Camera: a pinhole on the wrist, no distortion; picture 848 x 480 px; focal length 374.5 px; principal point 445.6 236.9 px. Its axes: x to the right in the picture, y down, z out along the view. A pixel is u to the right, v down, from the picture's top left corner.
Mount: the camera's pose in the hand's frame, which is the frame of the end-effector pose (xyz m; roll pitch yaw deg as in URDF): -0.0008 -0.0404 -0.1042 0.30 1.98 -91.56
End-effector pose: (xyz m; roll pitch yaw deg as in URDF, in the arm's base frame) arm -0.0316 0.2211 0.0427 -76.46 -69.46 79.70
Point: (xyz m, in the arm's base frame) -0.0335 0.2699 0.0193
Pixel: 75.9 212.5
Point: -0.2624 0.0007 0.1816
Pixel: 637.0 286.3
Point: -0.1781 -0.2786 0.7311
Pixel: outside the picture
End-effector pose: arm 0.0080 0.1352 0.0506 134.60 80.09 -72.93
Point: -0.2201 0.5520 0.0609
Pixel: 597.2 176.4
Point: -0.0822 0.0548 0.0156
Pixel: 49.2 341.0
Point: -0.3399 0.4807 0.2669
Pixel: 488.9 43.6
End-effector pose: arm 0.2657 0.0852 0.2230 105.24 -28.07 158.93
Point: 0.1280 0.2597 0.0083
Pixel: 685.0 333.2
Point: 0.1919 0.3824 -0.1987
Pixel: 694.6 212.6
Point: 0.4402 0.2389 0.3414
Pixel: 74.1 172.5
